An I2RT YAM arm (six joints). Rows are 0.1 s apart.
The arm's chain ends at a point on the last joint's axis. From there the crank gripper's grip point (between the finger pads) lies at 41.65 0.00 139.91 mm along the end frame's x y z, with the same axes.
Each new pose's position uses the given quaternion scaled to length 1; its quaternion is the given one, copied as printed.
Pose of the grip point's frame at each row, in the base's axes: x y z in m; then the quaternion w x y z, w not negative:
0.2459, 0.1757, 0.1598, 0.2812, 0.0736, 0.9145, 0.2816
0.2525, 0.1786, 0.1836, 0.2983, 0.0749, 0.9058, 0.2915
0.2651, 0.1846, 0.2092, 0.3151, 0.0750, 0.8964, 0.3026
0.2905, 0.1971, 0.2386, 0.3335, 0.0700, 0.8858, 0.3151
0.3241, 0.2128, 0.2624, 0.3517, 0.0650, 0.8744, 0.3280
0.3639, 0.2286, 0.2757, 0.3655, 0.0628, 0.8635, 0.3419
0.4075, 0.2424, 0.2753, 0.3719, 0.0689, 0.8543, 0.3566
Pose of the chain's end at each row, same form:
0.2028, 0.0972, 0.2751, 0.2812, 0.0736, 0.9145, 0.2816
0.2046, 0.0981, 0.2955, 0.2983, 0.0749, 0.9058, 0.2915
0.2126, 0.1018, 0.3173, 0.3151, 0.0750, 0.8964, 0.3026
0.2336, 0.1116, 0.3424, 0.3335, 0.0700, 0.8858, 0.3151
0.2631, 0.1246, 0.3614, 0.3517, 0.0650, 0.8744, 0.3280
0.2998, 0.1375, 0.3700, 0.3655, 0.0628, 0.8635, 0.3419
0.3415, 0.1484, 0.3653, 0.3719, 0.0689, 0.8543, 0.3566

